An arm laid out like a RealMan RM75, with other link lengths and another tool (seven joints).
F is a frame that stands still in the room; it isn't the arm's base.
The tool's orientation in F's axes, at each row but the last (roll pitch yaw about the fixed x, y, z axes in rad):
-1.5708, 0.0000, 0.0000
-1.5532, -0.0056, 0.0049
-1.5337, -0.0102, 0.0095
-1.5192, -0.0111, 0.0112
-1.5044, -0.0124, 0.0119
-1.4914, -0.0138, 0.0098
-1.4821, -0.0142, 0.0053
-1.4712, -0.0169, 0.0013
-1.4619, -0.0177, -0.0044
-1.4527, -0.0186, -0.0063
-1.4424, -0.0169, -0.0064
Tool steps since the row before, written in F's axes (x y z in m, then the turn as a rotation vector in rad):
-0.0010, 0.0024, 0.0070, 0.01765, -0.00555, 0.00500
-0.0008, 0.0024, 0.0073, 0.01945, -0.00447, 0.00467
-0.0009, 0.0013, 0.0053, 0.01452, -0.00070, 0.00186
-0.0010, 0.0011, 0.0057, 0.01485, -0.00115, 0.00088
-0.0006, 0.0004, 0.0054, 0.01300, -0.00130, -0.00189
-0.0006, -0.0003, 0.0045, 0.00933, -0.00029, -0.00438
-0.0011, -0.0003, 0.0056, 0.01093, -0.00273, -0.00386
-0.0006, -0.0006, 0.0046, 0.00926, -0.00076, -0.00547
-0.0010, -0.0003, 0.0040, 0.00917, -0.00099, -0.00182
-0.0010, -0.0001, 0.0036, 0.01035, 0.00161, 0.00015
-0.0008, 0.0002, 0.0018, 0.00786, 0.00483, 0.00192
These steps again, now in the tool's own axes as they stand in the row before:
-0.0010, -0.0070, 0.0024, 0.01765, -0.00500, -0.00555
-0.0007, -0.0073, 0.0025, 0.01945, -0.00464, -0.00448
-0.0008, -0.0053, 0.0015, 0.01453, -0.00174, -0.00077
-0.0009, -0.0056, 0.0014, 0.01485, -0.00078, -0.00128
-0.0005, -0.0054, 0.0008, 0.01296, 0.00195, -0.00159
-0.0005, -0.0045, 0.0001, 0.00927, 0.00446, -0.00074
-0.0010, -0.0056, 0.0002, 0.01086, 0.00375, -0.00313
-0.0005, -0.0046, -0.0001, 0.00917, 0.00552, -0.00133
-0.0009, -0.0040, 0.0001, 0.00914, 0.00187, -0.00116
-0.0009, -0.0036, 0.0003, 0.01034, 0.00024, 0.00166
-0.0008, -0.0018, 0.0004, 0.00786, -0.00115, 0.00507

